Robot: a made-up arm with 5 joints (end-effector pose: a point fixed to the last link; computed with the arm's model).
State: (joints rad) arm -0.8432 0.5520 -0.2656 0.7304 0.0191
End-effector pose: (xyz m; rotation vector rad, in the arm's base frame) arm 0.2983 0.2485 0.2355 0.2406 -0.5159 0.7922
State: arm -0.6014 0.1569 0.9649 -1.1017 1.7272
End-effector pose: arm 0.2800 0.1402 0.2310 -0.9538 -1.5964 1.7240
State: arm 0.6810 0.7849 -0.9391 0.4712 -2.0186
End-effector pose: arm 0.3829 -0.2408 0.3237 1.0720 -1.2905 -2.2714
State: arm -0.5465 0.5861 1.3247 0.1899 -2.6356
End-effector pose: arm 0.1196 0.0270 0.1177 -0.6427 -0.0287 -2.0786
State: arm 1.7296 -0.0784 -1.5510 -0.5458 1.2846
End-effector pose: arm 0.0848 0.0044 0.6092 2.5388 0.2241 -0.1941
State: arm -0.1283 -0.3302 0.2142 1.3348 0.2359
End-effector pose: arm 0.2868 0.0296 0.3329 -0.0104 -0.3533 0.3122
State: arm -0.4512 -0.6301 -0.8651 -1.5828 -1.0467
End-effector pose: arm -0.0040 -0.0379 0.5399 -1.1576 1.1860 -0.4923
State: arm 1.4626 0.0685 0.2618 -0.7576 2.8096
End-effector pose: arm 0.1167 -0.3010 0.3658 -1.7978 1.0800 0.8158
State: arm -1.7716 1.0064 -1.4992 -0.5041 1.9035
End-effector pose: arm 0.0089 0.3394 0.4398 0.1202 2.8869 -0.8277
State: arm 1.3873 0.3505 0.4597 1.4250 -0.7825
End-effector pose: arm 0.1160 -0.1722 0.1860 0.2243 0.7857 -2.1205
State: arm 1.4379 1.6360 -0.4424 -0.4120 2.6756
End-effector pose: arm 0.1221 -0.2846 0.0017 -0.7480 0.3721 1.1237
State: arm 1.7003 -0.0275 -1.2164 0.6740 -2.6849
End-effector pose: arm 0.0611 -0.1761 0.5790 -1.1568 2.0363 1.0226
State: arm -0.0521 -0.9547 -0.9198 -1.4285 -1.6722
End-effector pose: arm -0.1087 -0.0069 0.4892 -1.2078 0.9853 -1.3581
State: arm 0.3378 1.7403 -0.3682 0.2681 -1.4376
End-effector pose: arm 0.2635 -0.0609 -0.0446 -0.0435 0.0672 -1.8233
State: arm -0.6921 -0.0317 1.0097 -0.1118 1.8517
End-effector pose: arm 0.2404 0.1360 0.1909 -0.4835 -0.7790 2.3646
